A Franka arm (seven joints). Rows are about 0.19 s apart.
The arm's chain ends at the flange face. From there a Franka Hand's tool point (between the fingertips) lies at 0.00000 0.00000 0.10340 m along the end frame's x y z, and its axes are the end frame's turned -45 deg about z.
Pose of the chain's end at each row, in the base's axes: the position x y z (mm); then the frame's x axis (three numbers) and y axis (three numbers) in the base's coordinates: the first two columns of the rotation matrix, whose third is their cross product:
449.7 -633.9 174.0 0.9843 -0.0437 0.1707 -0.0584 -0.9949 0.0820
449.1 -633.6 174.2 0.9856 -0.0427 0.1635 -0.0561 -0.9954 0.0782
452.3 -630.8 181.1 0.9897 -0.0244 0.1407 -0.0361 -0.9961 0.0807
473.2 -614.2 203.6 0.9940 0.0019 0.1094 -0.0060 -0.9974 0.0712
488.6 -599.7 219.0 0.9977 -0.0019 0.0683 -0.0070 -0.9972 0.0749
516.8 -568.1 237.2 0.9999 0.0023 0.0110 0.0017 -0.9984 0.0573
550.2 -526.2 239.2 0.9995 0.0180 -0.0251 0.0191 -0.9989 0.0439
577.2 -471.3 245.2 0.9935 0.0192 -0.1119 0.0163 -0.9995 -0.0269
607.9 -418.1 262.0 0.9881 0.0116 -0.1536 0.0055 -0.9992 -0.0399
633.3 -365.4 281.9 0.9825 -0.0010 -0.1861 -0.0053 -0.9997 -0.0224
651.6 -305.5 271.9 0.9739 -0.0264 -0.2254 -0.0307 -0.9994 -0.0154
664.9 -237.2 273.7 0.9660 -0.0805 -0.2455 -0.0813 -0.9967 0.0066
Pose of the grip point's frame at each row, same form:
466.9 -643.3 72.5 0.7373 0.6726 0.0627 0.6547 -0.7344 0.1787
465.6 -642.5 72.5 0.7366 0.6737 0.0603 0.6573 -0.7340 0.1709
466.6 -639.6 79.1 0.7254 0.6871 0.0424 0.6743 -0.7216 0.1566
484.5 -621.6 101.1 0.7071 0.7066 0.0270 0.6986 -0.7039 0.1277
495.6 -607.5 116.1 0.7104 0.7038 -0.0047 0.7005 -0.7065 0.1013
517.9 -574.0 134.0 0.7058 0.7076 -0.0327 0.7082 -0.7043 0.0483
547.7 -530.8 135.9 0.6932 0.7191 -0.0488 0.7203 -0.6936 0.0133
565.6 -468.7 142.5 0.6910 0.7203 -0.0601 0.7140 -0.6932 -0.0981
592.0 -414.1 159.9 0.6948 0.7147 -0.0804 0.7026 -0.6983 -0.1368
614.1 -363.0 180.3 0.6985 0.7062 -0.1158 0.6910 -0.7076 -0.1474
628.3 -303.2 171.2 0.7104 0.6880 -0.1485 0.6669 -0.7254 -0.1703
639.5 -235.8 173.5 0.7406 0.6479 -0.1783 0.6256 -0.7617 -0.1689

